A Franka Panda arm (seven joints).
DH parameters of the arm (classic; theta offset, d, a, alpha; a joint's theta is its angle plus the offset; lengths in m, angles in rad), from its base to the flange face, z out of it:
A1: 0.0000 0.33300 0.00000 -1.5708
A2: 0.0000 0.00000 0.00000 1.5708
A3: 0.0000 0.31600 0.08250 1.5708
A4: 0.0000 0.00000 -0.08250 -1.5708
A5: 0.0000 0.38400 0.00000 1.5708
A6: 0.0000 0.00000 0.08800 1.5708
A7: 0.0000 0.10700 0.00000 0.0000
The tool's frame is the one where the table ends.
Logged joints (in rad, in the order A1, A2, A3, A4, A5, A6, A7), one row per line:
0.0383, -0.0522, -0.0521, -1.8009, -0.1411, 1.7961, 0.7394
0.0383, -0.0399, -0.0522, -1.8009, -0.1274, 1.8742, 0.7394
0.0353, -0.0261, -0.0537, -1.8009, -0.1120, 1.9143, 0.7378
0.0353, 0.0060, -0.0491, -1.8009, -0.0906, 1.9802, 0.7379
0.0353, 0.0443, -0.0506, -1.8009, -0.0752, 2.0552, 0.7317
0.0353, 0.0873, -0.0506, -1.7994, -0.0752, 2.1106, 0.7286
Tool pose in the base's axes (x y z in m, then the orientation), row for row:
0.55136, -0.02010, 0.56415, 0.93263, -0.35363, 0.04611, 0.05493
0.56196, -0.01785, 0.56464, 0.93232, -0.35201, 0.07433, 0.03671
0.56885, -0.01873, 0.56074, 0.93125, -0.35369, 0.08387, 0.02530
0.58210, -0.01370, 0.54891, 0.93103, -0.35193, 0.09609, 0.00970
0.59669, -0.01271, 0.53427, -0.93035, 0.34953, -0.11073, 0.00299
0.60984, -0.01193, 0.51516, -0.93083, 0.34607, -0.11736, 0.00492
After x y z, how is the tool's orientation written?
As a quaternion, x y z w.
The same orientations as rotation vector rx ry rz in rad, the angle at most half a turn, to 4 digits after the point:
2.8317, -1.0737, 0.1400
2.8624, -1.0807, 0.2282
2.8794, -1.0936, 0.2593
2.9070, -1.0988, 0.3000
-2.9172, 1.0960, -0.3472
-2.9152, 1.0838, -0.3675

